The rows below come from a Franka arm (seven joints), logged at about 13 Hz.
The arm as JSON. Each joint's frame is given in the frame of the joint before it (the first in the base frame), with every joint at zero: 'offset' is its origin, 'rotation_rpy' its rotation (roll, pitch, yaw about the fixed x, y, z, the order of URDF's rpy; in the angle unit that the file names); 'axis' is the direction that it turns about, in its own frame. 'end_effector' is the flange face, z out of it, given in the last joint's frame.
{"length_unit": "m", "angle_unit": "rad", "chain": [
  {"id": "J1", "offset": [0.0, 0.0, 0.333], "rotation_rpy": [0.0, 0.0, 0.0], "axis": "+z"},
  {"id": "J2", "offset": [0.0, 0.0, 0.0], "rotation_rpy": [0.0, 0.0, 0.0], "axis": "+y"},
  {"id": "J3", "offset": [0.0, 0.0, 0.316], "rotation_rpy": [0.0, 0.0, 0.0], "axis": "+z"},
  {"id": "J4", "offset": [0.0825, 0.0, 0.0], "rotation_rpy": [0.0, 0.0, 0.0], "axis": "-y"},
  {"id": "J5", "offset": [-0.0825, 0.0, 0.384], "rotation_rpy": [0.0, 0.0, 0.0], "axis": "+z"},
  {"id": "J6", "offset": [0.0, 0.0, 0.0], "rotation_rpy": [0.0, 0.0, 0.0], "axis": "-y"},
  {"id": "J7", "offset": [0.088, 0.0, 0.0], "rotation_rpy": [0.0, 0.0, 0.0], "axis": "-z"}
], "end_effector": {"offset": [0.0, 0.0, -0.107], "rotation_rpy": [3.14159, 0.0, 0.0]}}
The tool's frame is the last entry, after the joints.
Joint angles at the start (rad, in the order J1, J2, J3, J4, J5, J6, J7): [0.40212 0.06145 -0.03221 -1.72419 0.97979 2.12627 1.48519]
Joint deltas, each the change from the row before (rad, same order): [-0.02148 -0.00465 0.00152 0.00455 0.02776 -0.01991 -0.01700]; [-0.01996 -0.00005 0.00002 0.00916 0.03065 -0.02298 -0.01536]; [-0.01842 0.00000 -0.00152 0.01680 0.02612 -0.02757 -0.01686]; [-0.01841 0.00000 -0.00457 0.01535 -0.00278 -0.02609 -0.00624]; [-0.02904 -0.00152 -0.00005 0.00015 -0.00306 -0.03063 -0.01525]
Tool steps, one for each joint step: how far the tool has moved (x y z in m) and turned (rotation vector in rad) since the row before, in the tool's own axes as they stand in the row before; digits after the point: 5 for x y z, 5 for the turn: [0.00172 -0.00343 -0.01011 0.00385 -0.02571 0.00221]; [0.00134 -0.00418 -0.00909 0.00166 -0.02880 0.00400]; [-0.00220 -0.00447 -0.01077 0.00138 -0.02849 -0.00686]; [0.00063 -0.00472 -0.01196 0.00142 -0.00169 -0.00793]; [0.00844 -0.00328 -0.01144 -0.00533 0.00311 -0.00311]
